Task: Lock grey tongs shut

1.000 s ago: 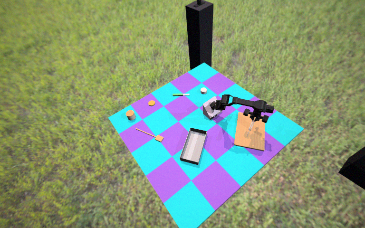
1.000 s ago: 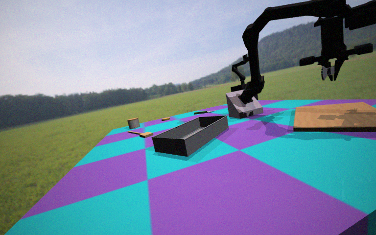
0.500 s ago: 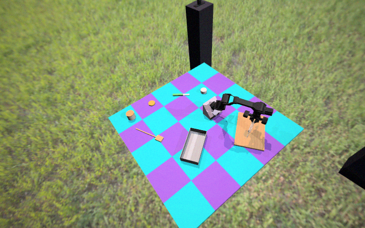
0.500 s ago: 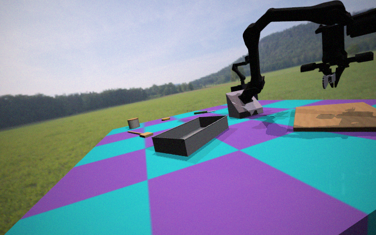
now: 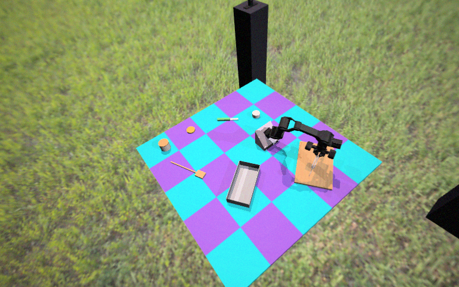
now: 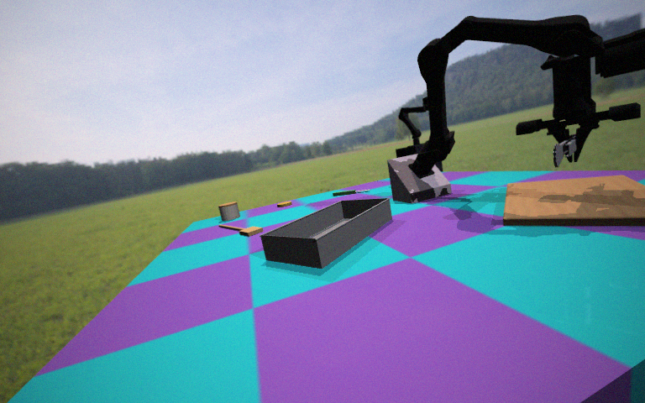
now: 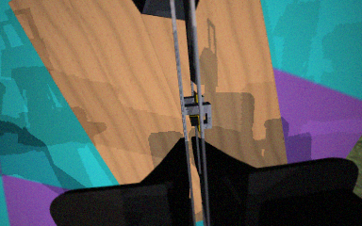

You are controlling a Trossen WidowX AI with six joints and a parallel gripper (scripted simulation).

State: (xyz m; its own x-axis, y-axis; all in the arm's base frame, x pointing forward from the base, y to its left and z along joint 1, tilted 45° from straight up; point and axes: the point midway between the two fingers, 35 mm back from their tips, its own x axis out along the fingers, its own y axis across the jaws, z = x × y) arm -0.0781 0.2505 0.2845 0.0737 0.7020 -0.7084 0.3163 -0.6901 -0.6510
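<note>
Right now the wooden board is 80 mm below my gripper tip and 10 mm ahead of it. Round my gripper tip: orange disc 910 mm to the right, 450 mm ahead, 70 mm below; roasting tin 480 mm ahead, 230 mm to the right, 60 mm below; white disc 640 mm to the right, 70 mm below, 50 mm behind.
</note>
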